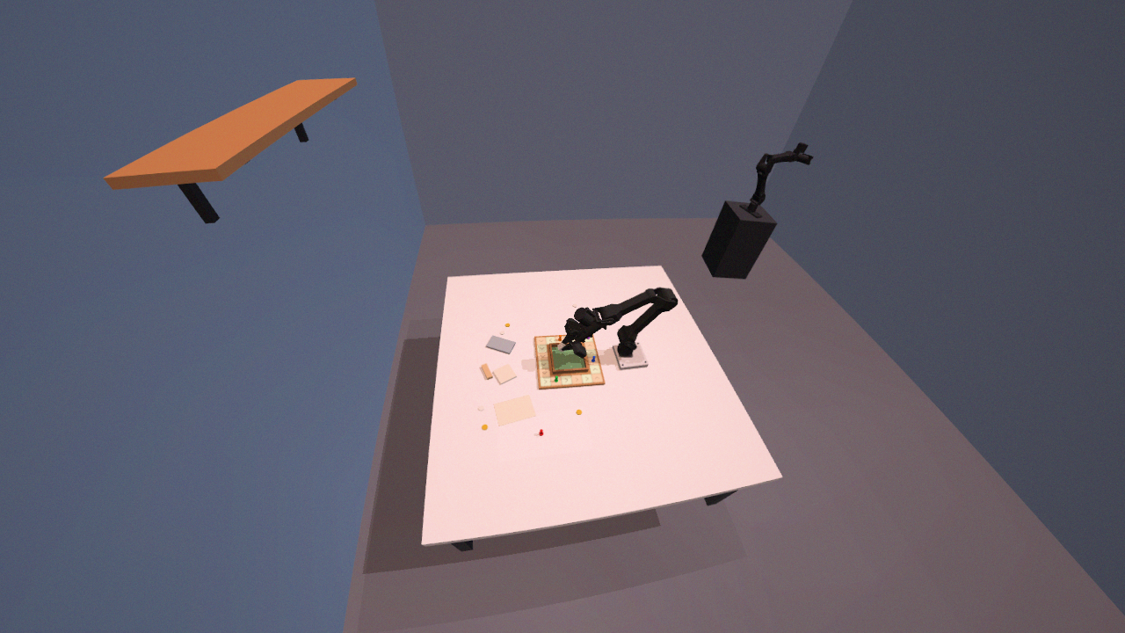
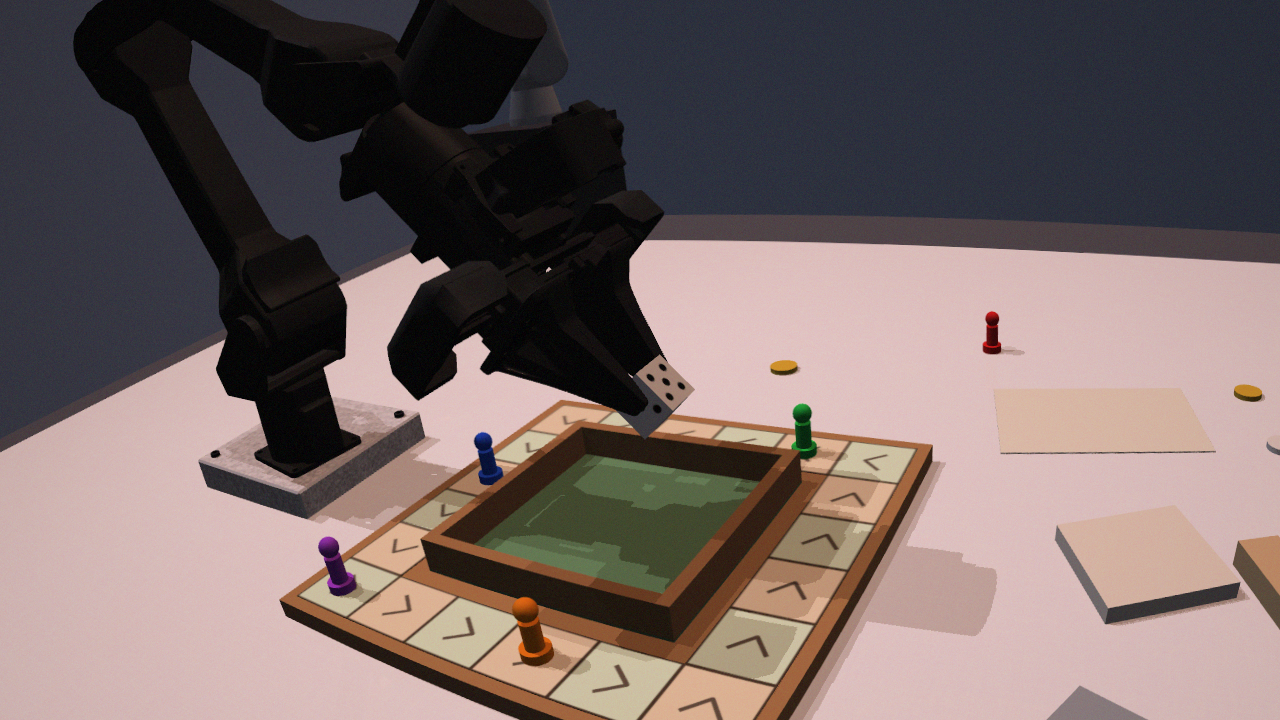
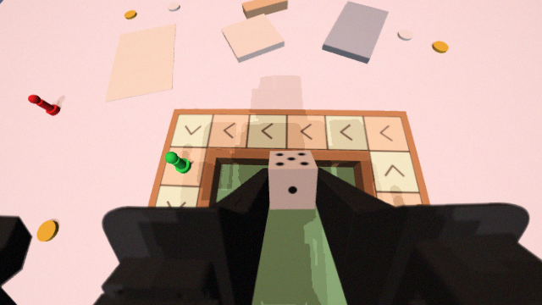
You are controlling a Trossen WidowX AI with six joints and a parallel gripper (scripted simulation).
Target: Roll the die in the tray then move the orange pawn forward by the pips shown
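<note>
Right now my gripper tip is 110 mm to the left of the orange pawn and 70 mm above it. From my gripper tip the other things lie so: white die (right at my gripper tip); then green pawn (20 mm ahead, 120 mm to the left, 70 mm below); then green tray (40 mm behind, 90 mm below).
</note>
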